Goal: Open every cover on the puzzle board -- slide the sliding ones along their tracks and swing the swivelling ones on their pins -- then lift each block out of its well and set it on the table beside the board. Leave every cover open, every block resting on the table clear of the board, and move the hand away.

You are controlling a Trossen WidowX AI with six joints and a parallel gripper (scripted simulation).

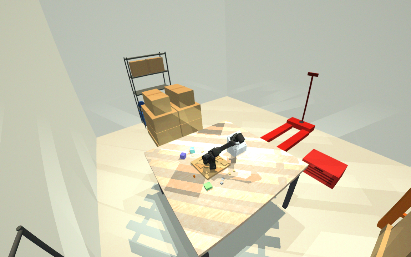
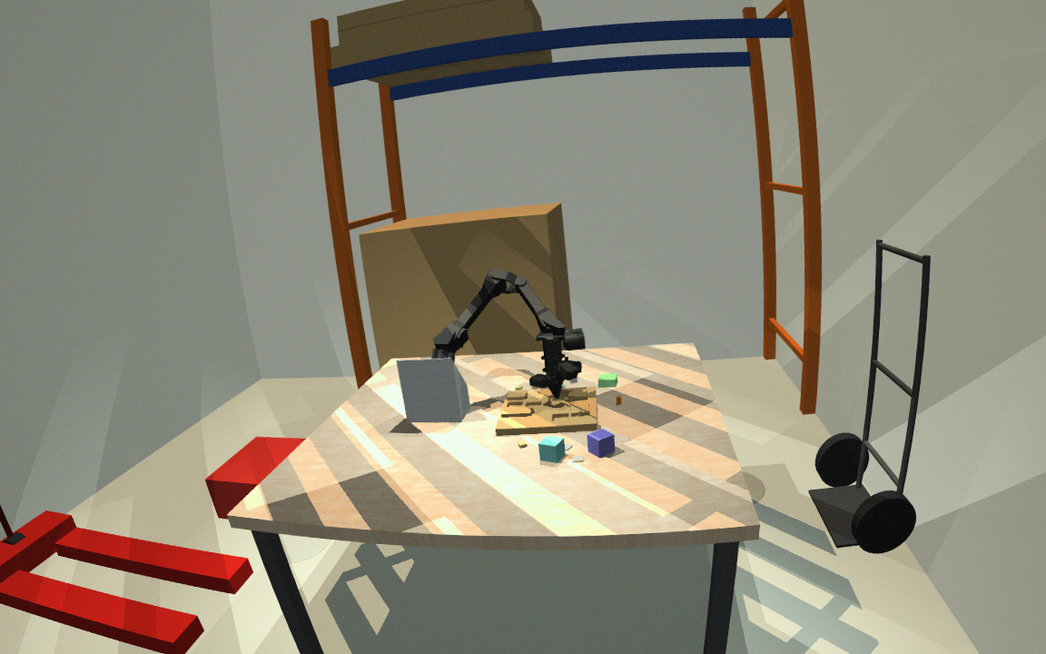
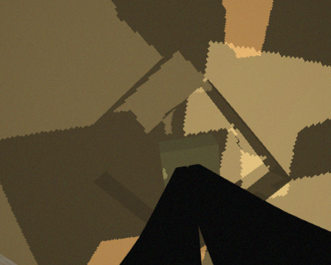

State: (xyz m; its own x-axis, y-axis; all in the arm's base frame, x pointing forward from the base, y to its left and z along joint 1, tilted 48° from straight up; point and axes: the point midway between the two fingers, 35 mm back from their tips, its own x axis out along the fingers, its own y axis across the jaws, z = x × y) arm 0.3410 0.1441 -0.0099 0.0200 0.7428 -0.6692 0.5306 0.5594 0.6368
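The wooden puzzle board lies 2 cm behind my gripper tip and 5 cm to the right of it. The rest, counted from my gripper tip: tiny orange piece 20 cm ahead, 2 cm to the right, 1 cm below; then small grey piece 4 cm ahead, 19 cm to the left, 1 cm below; then green block 16 cm ahead, 15 cm to the left, 1 cm below.
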